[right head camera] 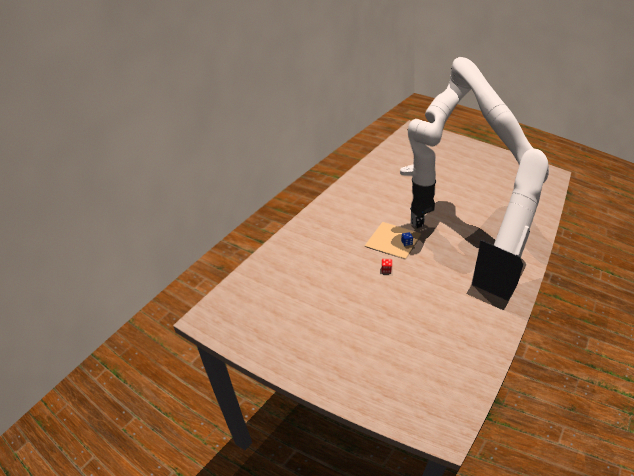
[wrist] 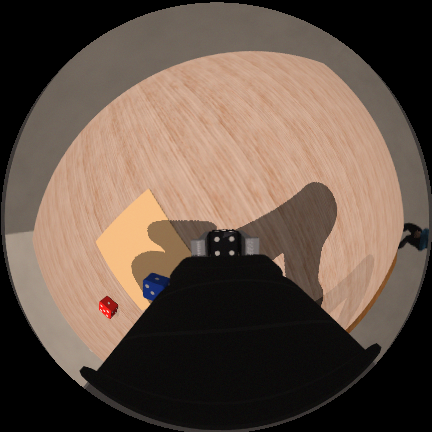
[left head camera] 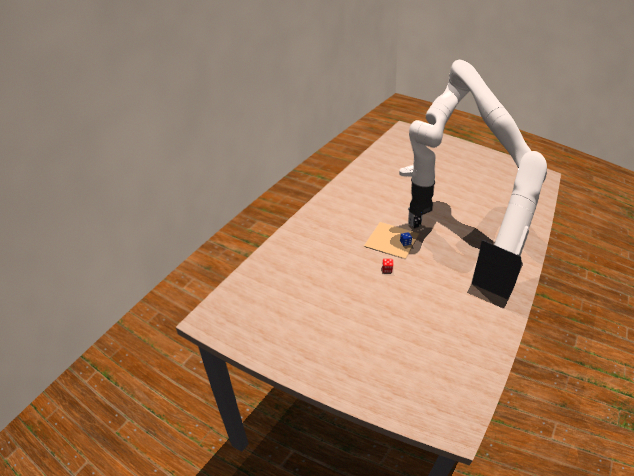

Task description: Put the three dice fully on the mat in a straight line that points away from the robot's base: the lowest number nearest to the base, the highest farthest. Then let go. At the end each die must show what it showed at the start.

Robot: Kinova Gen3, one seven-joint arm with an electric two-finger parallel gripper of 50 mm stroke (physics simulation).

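Pixels of known places: gripper, fingertip midpoint: (right head camera: 417,222) (wrist: 223,239) (left head camera: 414,223); arm's base, origin of the base link: (right head camera: 505,253) (left head camera: 505,253).
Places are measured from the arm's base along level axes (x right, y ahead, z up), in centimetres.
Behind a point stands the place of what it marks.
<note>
My gripper (left head camera: 415,222) {z -11.6, x 10.7, y 37.0 cm} (right head camera: 418,221) {z -11.6, x 10.7, y 37.0 cm} (wrist: 223,239) {z -11.6, x 10.7, y 37.0 cm} is shut on the black die (wrist: 224,243) {z -9.4, x 10.7, y 36.9 cm}, which shows four pips towards the wrist camera. It is beside the mat (left head camera: 381,240) {z -12.0, x -3.8, y 41.6 cm} (right head camera: 382,240) {z -12.1, x -3.8, y 41.6 cm} (wrist: 122,235) {z -12.1, x -2.4, y 43.0 cm}, off its edge; whether the die touches the table is hard to tell. The blue die (left head camera: 406,239) {z -9.4, x -1.6, y 33.8 cm} (right head camera: 407,239) {z -9.5, x -1.5, y 33.7 cm} (wrist: 155,286) {z -9.1, x 0.9, y 35.3 cm} sits on the mat near an edge, partly hidden by the gripper body in the wrist view. The red die (left head camera: 387,265) {z -9.7, x -15.7, y 32.4 cm} (right head camera: 386,266) {z -9.8, x -15.8, y 32.2 cm} (wrist: 108,307) {z -9.9, x -12.8, y 33.3 cm} stands on the table off the mat. Its top appears to show five in the head views.
The black base plate (left head camera: 496,274) {z -5.2, x -4.7, y 0.3 cm} (right head camera: 497,274) {z -4.7, x -4.7, y -0.1 cm} of the arm stands on the table at the right of the head views. The white arm arches over the table (left head camera: 327,317) {z -12.4, x -40.7, y 35.8 cm} (right head camera: 327,317) {z -12.4, x -40.0, y 34.8 cm}. Part of a person (wrist: 416,237) shows past the table edge in the wrist view.
</note>
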